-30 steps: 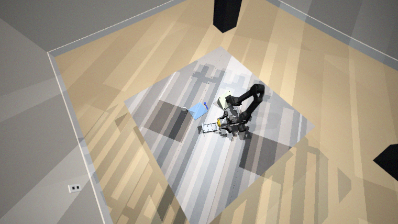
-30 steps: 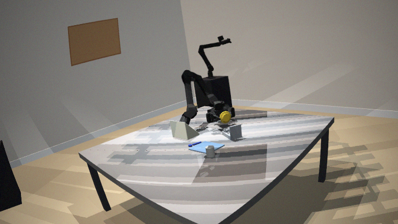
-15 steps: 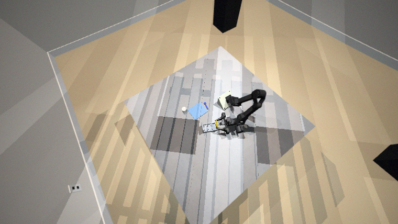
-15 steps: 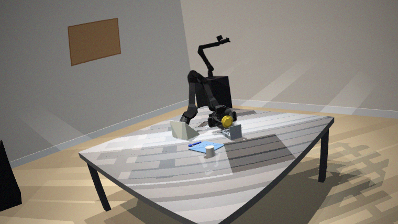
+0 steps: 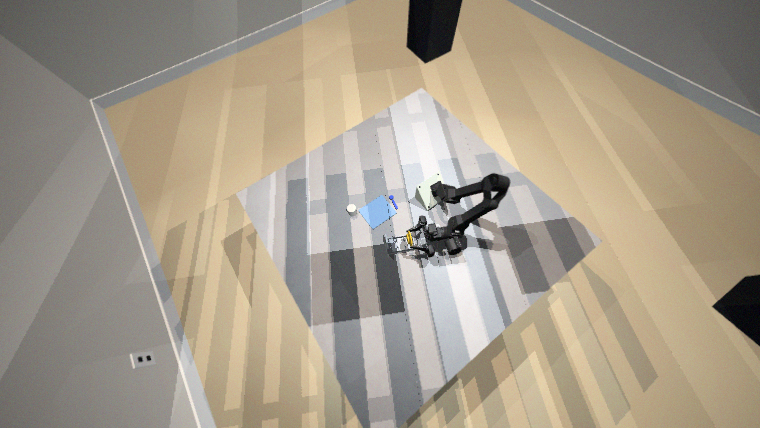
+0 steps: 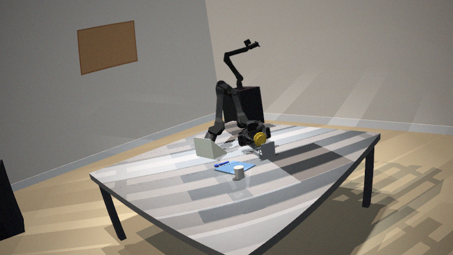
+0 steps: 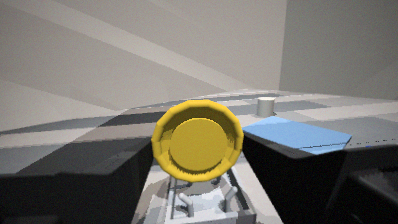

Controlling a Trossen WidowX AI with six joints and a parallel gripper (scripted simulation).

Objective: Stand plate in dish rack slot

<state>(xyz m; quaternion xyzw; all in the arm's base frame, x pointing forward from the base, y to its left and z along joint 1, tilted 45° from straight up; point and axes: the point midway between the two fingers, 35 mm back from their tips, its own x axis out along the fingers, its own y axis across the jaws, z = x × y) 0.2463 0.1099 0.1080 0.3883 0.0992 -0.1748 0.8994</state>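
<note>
My gripper tip is 30 mm short of the dish rack, 20 mm to the left of it and 50 mm above it. From my gripper tip the other things lie so: light blue flat sheet: 30 mm ahead, 220 mm to the right, 70 mm below; blue pen: 70 mm behind, 230 mm to the right, 70 mm below; yellow plate: 10 mm behind.
</note>
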